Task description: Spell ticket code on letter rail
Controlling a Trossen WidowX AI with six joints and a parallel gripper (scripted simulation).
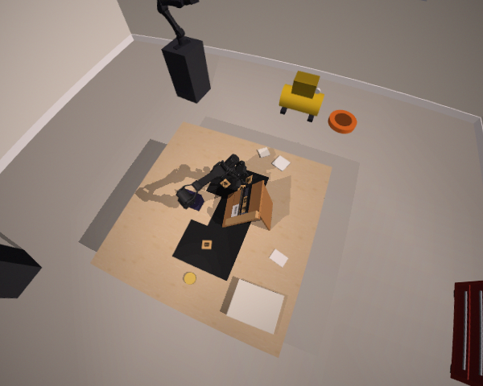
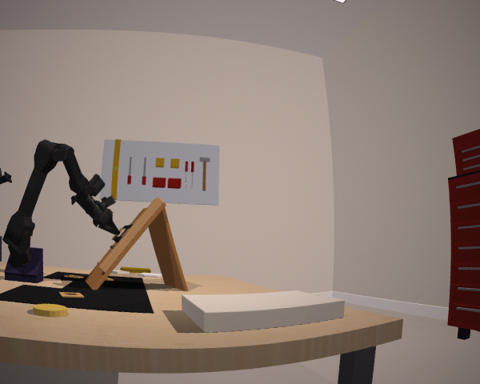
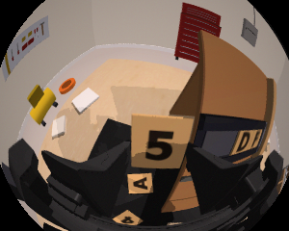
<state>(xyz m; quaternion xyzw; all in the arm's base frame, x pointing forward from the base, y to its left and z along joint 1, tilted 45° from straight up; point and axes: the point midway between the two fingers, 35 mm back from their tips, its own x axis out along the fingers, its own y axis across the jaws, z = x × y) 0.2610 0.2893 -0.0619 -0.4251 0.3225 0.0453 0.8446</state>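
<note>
The white ticket lies 19 cm to the right of my gripper tip, 8 cm below it and 1 cm ahead of it. The rest, counted from my gripper tip: black mat 23 cm to the right, 18 cm below, 10 cm behind; white slab 62 cm to the right, 39 cm ahead, 16 cm below.
</note>
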